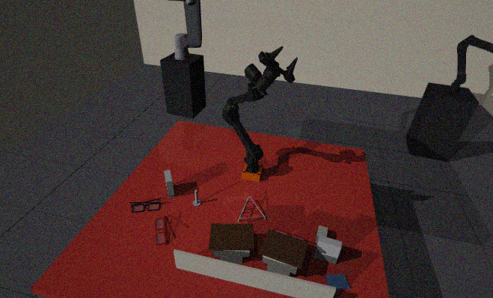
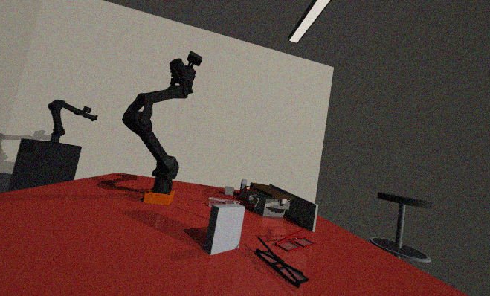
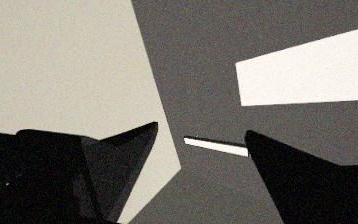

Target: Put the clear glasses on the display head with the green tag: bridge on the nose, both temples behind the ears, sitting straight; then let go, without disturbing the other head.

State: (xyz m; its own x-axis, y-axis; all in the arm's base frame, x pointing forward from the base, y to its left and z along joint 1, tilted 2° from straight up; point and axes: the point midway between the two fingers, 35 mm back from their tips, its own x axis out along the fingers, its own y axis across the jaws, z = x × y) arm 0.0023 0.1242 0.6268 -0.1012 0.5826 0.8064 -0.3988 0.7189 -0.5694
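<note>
My gripper tip is 680 mm above the small stand, 320 mm to the left of it and 320 mm short of it. From my gripper tip the other things lie so: blue card (700 mm below, 510 mm ahead, 380 mm to the left); then white board (650 mm below, 640 mm ahead, 60 mm to the left).
</note>
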